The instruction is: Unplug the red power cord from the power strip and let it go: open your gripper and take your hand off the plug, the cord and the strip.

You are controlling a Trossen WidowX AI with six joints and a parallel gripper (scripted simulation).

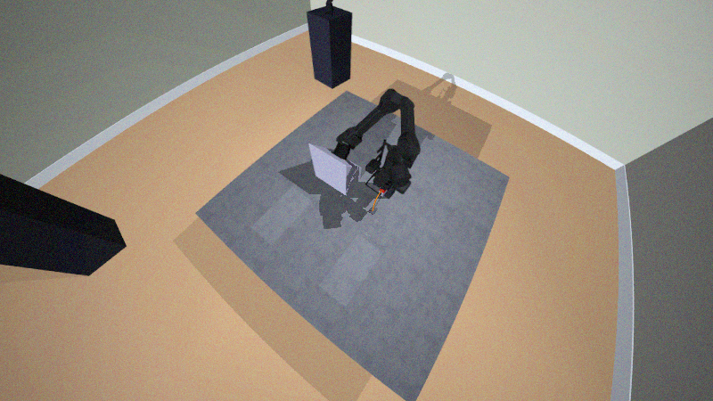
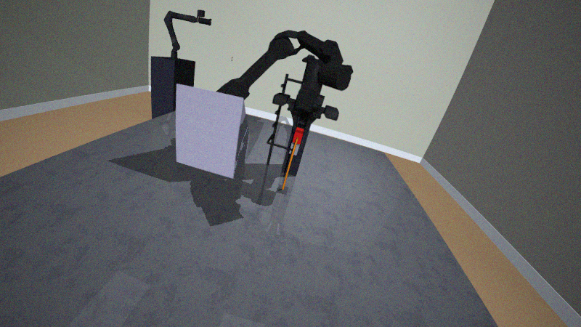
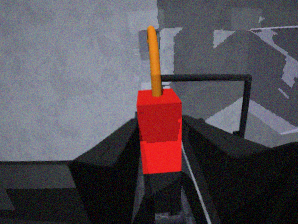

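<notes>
Now: gripper tip 30 mm to the right of the red plug and 10 mm past it.
</notes>
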